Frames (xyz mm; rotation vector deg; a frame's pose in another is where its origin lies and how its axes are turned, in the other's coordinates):
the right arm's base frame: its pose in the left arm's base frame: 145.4 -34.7 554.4 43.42 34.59 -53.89
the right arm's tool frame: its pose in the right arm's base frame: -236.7 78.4 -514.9 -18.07 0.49 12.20
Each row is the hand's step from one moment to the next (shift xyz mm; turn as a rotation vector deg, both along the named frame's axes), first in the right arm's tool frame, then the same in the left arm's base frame.
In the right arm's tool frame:
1: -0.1 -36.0 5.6 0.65 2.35 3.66
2: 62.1 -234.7 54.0 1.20 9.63 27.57
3: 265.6 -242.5 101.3 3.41 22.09 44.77
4: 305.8 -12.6 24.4 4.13 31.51 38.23
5: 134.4 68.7 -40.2 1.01 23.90 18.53
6: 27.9 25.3 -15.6 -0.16 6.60 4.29
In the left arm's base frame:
1: -22.2 -28.4 -5.3 3.40 -0.89 2.64
2: -98.8 -218.6 -65.6 17.83 -10.98 20.39
3: 42.2 -327.3 -175.2 34.23 -13.90 33.75
4: 193.4 -134.8 -196.7 38.54 -3.56 31.20
5: 115.7 23.9 -102.2 23.89 4.60 18.00
6: 28.7 17.1 -23.4 6.00 1.95 4.71

